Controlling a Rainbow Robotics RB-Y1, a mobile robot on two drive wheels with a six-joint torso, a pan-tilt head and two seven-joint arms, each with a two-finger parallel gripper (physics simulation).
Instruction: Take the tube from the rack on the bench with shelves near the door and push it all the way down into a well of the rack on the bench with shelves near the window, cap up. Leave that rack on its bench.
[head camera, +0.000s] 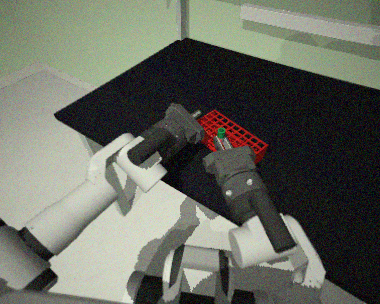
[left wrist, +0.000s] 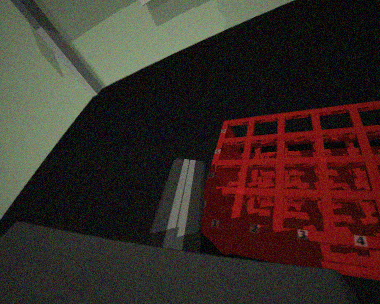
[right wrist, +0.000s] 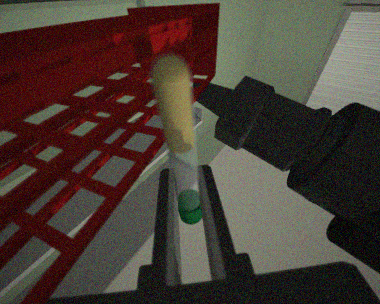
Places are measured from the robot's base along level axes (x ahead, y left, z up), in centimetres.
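Pixels of known places: left gripper, fingertip midpoint: (head camera: 198, 113) (left wrist: 188, 171) (right wrist: 194, 88); right gripper, fingertip midpoint: (head camera: 219, 137) (right wrist: 186, 175).
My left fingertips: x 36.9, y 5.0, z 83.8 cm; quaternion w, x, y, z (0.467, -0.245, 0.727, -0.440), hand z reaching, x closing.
Observation:
For each thing: its top centre in the pictures, then the offset to it from my left fingertips. "*": a spot on its surface instead. Level surfaces: height alone.
- tube at its top centre: (right wrist: 188, 210) (head camera: 222, 129) dz +4.7, dx -11.1, dy -6.8 cm
- red rack at its top centre: (right wrist: 120, 116) (head camera: 228, 133) dz -1.8, dx -5.2, dy -9.0 cm
- black bench top at its surface level: dz -7.5 cm
- grey upright post at a spot on its surface: (left wrist: 65, 50) * dz +8.5, dx +66.4, dy +15.0 cm
The tube (head camera: 221, 133) (right wrist: 172, 102) has a green cap and yellow contents. My right gripper (head camera: 223, 142) (right wrist: 186, 175) is shut on it near the cap, with the cap up. In the right wrist view the tube's full length shows in front of the rack, in no well. The red rack (head camera: 261, 153) (left wrist: 280, 246) (right wrist: 206, 45) stands on the black bench top (head camera: 125, 95) (left wrist: 150, 130). In the head view the cap overlaps the rack's grid; the tube below is hidden. My left gripper (head camera: 197, 114) (left wrist: 188, 171) is shut and empty, beside the rack's left end.
A grey upright post (head camera: 183, 20) (left wrist: 65, 50) stands at the bench's far corner. A pale shelf (head camera: 310, 24) runs along the green wall behind the bench. The left arm's dark gripper body (right wrist: 247, 112) is close to the rack, right of the tube in the right wrist view.

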